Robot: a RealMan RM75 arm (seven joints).
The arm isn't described. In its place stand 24 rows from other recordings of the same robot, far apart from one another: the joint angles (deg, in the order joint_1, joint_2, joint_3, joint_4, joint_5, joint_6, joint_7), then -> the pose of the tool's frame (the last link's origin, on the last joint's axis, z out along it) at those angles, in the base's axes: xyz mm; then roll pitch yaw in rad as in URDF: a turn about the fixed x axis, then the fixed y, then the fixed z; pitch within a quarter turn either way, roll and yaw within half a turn.
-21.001 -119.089 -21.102 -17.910 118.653 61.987 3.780 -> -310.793, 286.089, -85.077, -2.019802, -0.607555, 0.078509
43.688 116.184 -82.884 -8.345 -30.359 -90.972 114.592 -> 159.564, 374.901, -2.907, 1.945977, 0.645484, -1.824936
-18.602 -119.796 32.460 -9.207 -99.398 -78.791 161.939 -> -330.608, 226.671, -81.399, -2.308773, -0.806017, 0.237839
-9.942 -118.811 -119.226 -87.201 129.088 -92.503 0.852 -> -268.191, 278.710, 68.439, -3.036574, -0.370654, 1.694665
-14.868 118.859 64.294 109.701 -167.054 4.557 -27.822 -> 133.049, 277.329, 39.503, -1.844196, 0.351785, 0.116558
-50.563 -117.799 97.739 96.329 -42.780 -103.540 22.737 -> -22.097, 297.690, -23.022, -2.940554, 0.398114, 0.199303
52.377 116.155 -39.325 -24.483 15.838 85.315 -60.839 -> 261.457, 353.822, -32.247, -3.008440, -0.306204, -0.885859
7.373 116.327 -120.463 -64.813 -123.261 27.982 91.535 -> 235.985, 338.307, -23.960, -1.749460, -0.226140, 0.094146
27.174 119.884 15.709 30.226 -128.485 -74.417 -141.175 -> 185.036, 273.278, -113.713, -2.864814, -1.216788, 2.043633
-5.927 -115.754 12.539 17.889 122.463 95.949 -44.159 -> -387.996, 155.987, 3.073, -2.643243, -0.708195, 0.429463
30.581 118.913 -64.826 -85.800 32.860 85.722 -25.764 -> 189.668, 372.723, 67.708, -2.578821, 0.191394, -0.880790
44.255 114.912 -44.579 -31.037 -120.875 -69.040 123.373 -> 232.343, 415.345, -1.270, -3.056943, 0.467480, -1.058658
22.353 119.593 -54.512 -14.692 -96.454 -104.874 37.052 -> 260.436, 219.215, -53.939, -2.990603, 0.844075, 0.001851
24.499 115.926 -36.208 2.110 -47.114 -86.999 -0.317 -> 337.179, 305.370, 41.133, -1.492989, 0.481375, 0.343610
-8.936 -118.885 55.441 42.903 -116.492 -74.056 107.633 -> -314.274, 299.921, 66.339, -2.310906, -1.063249, 0.211783
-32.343 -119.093 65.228 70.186 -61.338 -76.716 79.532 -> -158.502, 382.651, 23.034, -2.755787, -0.201410, 0.101124
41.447 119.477 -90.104 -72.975 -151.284 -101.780 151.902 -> 163.355, 326.182, -28.838, -2.745797, -0.556845, -0.749047
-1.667 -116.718 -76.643 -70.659 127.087 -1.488 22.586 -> -289.822, 332.098, 0.387, -2.145414, -0.829340, 0.635791
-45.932 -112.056 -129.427 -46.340 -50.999 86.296 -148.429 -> -193.859, 409.105, 39.637, -3.084749, -0.237972, 1.175564
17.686 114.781 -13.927 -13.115 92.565 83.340 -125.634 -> 373.439, 279.213, 60.863, -2.022851, 1.098794, -0.121576
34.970 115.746 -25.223 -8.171 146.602 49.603 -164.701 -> 370.906, 395.613, 90.335, -1.276635, 0.867215, 0.040704
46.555 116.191 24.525 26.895 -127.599 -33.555 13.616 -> 181.086, 390.877, -126.427, -2.454648, 0.570192, -0.231088
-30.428 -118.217 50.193 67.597 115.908 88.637 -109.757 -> -195.756, 365.556, 63.640, -2.873887, -0.407423, 0.420210
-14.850 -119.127 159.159 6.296 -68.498 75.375 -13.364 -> -367.548, 251.424, -23.781, -1.768484, -0.821065, 0.056932
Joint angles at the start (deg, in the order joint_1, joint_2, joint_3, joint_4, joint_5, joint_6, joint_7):
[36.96 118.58 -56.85 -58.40 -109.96 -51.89 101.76]
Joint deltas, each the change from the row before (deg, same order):
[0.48 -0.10 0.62 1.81 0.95 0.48 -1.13]
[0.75 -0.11 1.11 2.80 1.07 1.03 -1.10]
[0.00 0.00 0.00 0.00 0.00 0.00 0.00]
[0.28 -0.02 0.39 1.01 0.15 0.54 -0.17]
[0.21 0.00 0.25 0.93 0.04 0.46 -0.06]
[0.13 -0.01 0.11 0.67 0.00 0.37 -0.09]
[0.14 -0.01 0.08 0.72 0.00 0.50 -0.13]
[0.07 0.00 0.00 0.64 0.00 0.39 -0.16]
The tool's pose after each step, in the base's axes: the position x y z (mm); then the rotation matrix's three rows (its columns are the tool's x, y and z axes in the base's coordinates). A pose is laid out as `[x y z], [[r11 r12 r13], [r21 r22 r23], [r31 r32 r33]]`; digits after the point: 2 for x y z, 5 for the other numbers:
[177.93 451.63 59.77], [[0.83819 -0.50477 -0.20650], [-0.18950 -0.62460 0.75760], [-0.51139 -0.59588 -0.61919]]
[184.19 454.79 57.25], [[0.82237 -0.53240 -0.20063], [-0.20700 -0.60845 0.76612], [-0.52996 -0.58851 -0.61058]]
[184.19 454.79 57.25], [[0.82237 -0.53240 -0.20063], [-0.20700 -0.60845 0.76612], [-0.52996 -0.58851 -0.61058]]
[186.86 456.05 56.16], [[0.81623 -0.54398 -0.19456], [-0.21615 -0.59985 0.77036], [-0.53577 -0.58674 -0.60720]]
[189.56 456.82 54.44], [[0.81085 -0.55440 -0.18752], [-0.22674 -0.59297 0.77264], [-0.53955 -0.58398 -0.60651]]
[191.64 457.29 53.04], [[0.80808 -0.56043 -0.18145], [-0.23412 -0.58820 0.77409], [-0.54055 -0.58304 -0.60652]]
[193.91 457.89 51.54], [[0.80561 -0.56627 -0.17413], [-0.24148 -0.58226 0.77631], [-0.54099 -0.58336 -0.60582]]
[196.14 458.06 49.79], [[0.80409 -0.57047 -0.16734], [-0.24850 -0.57822 0.77711], [-0.54009 -0.58328 -0.60670]]

